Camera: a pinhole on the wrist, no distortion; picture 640 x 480 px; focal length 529.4 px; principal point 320.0 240.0 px. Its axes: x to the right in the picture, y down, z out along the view. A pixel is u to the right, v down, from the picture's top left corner.
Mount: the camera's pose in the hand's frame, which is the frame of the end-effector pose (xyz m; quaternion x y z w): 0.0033 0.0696 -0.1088 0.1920 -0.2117 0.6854 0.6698
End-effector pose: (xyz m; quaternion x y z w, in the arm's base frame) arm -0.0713 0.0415 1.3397 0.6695 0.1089 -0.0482 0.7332
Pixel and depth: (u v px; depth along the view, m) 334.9 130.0 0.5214
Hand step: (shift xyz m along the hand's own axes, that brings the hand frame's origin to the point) 0.1005 -0.2021 0.3390
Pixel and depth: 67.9 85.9 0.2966
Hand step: 0.0876 -0.2098 0.0650
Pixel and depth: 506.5 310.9 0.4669
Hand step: -0.0735 -0.0491 0.3697
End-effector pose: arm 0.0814 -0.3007 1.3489 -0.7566 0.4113 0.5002 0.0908
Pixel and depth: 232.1 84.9 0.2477
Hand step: 0.0720 -0.0994 0.0783
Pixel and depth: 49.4 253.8 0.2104
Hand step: -0.0033 -0.1356 0.0083
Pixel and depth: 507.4 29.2 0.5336
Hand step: 0.1993 -0.0616 0.4479
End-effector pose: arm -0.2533 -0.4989 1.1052 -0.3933 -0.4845 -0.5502 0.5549
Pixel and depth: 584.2 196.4 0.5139
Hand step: 0.0277 0.0035 0.4628
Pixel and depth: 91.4 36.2 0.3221
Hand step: 0.1247 -0.2215 0.0887
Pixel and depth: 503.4 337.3 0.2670
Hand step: -0.0539 0.0002 0.1635
